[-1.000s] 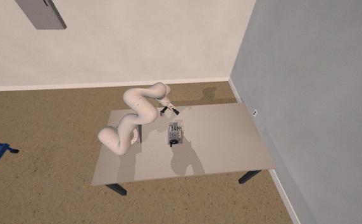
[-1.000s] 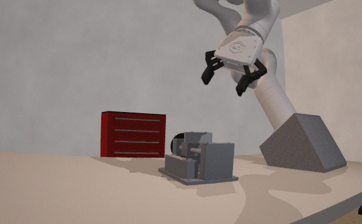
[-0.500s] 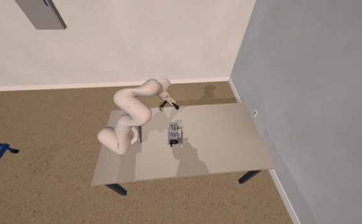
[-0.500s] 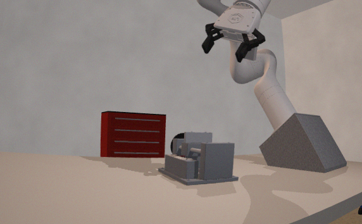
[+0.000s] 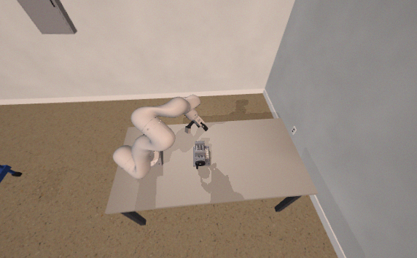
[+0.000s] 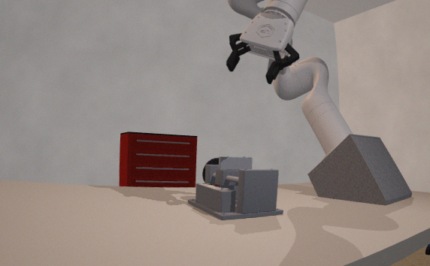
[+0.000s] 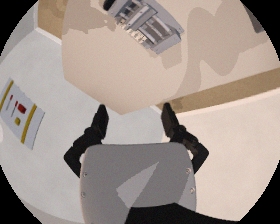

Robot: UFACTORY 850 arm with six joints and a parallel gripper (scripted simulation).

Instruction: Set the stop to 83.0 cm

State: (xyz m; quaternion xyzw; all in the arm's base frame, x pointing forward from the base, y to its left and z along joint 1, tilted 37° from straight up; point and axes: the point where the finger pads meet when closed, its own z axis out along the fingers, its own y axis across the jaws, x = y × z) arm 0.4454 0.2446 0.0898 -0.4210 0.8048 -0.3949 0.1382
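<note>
The handwheel lies 22 cm to the right of my hand, 22 cm below it and 5 cm behind it.
</note>
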